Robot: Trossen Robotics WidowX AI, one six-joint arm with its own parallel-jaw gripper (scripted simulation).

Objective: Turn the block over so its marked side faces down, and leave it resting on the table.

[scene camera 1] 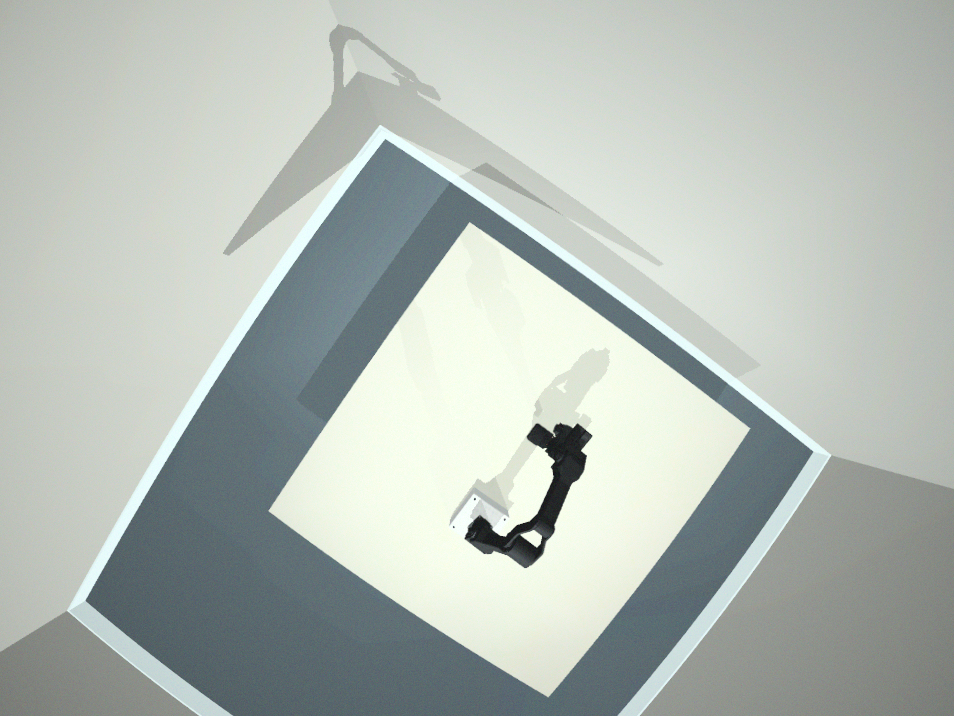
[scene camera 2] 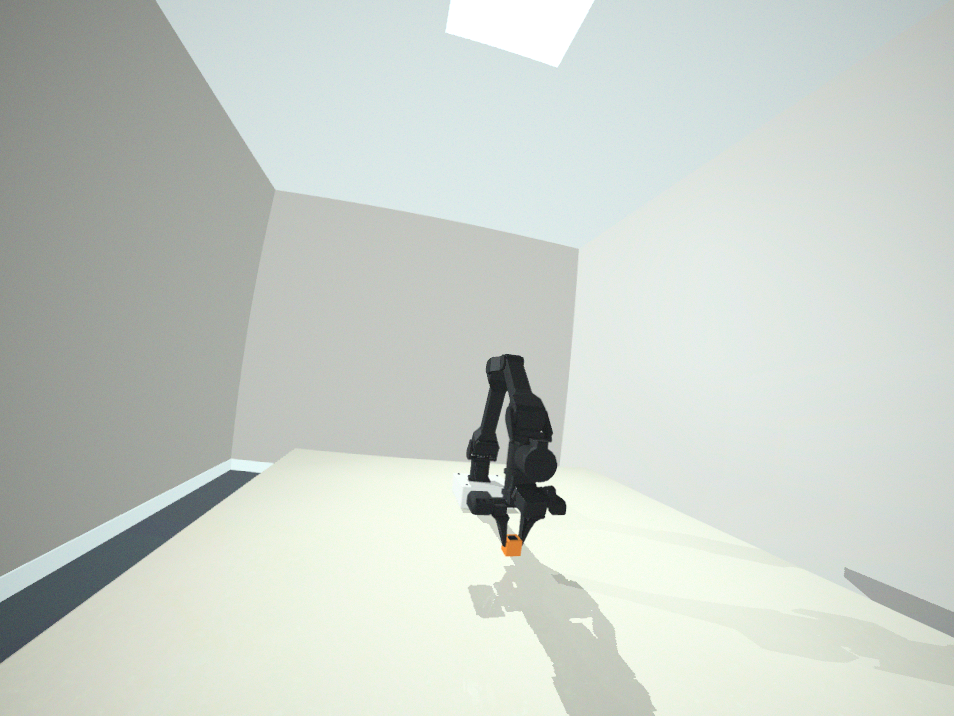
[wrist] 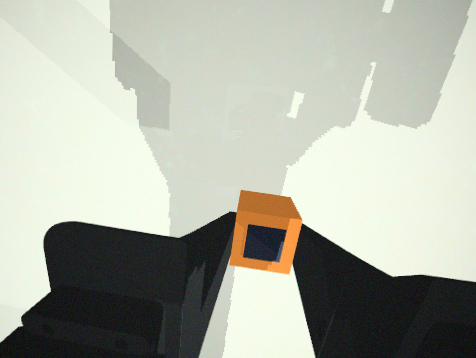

Scene:
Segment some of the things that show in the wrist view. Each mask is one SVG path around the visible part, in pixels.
My gripper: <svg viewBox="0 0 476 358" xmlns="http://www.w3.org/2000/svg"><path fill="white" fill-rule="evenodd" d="M302 223L292 264L315 358L476 358L476 282L433 275L391 276L385 273L385 271L379 270L361 260L361 258L338 244L334 244ZM237 212L230 211L180 238L112 228L106 225L81 221L64 221L53 225L46 231L43 242L51 291L22 315L21 323L23 326L17 327L13 333L10 333L0 342L0 358L199 358L209 321L231 256Z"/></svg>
An orange block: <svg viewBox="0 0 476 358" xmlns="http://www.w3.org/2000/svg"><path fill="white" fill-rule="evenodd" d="M241 190L229 266L290 274L303 221L292 198Z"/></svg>

